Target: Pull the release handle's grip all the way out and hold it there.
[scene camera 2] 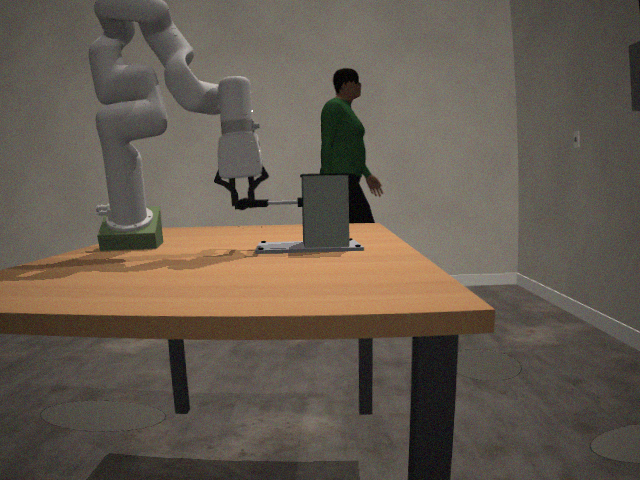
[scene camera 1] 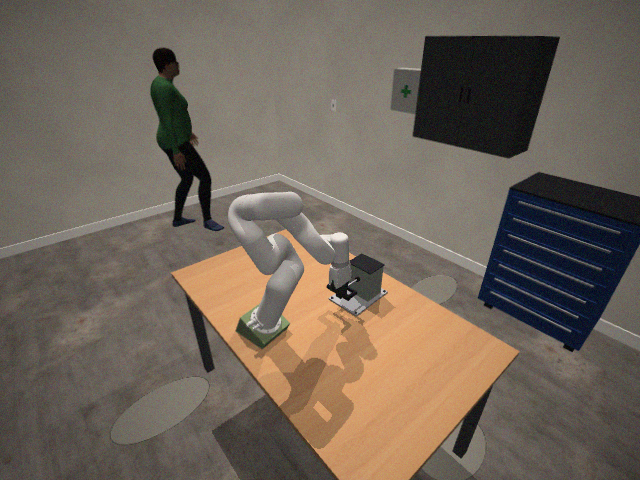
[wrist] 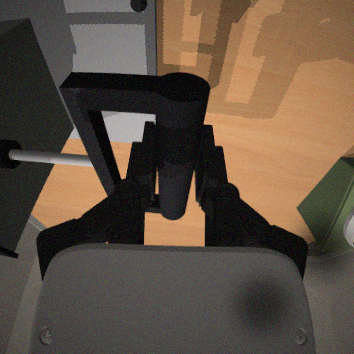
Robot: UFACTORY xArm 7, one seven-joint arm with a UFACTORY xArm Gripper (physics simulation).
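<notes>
The release handle's black grip (wrist: 176,145) is a round bar on a D-shaped frame, in the middle of the wrist view. A thin silver rod (scene camera 2: 283,202) (wrist: 55,158) runs from the frame to a black collar on the side of a grey-green box (scene camera 1: 368,279) (scene camera 2: 325,211) (wrist: 25,125). A long stretch of the rod shows between box and handle. My gripper (scene camera 2: 242,202) (wrist: 176,138) is shut on the grip, one finger on each side of the bar, and points down beside the box. In scene camera 1 the gripper (scene camera 1: 347,292) partly hides the handle.
The box stands on a grey base plate (scene camera 1: 356,308) (scene camera 2: 281,248) bolted to the wooden table (scene camera 1: 439,361) (scene camera 2: 232,294). My arm's green base block (scene camera 1: 262,335) (scene camera 2: 130,239) is across from the handle. A person in green (scene camera 1: 173,113) (scene camera 2: 342,129) stands beyond the table. A blue drawer cabinet (scene camera 1: 555,258) stands by the wall.
</notes>
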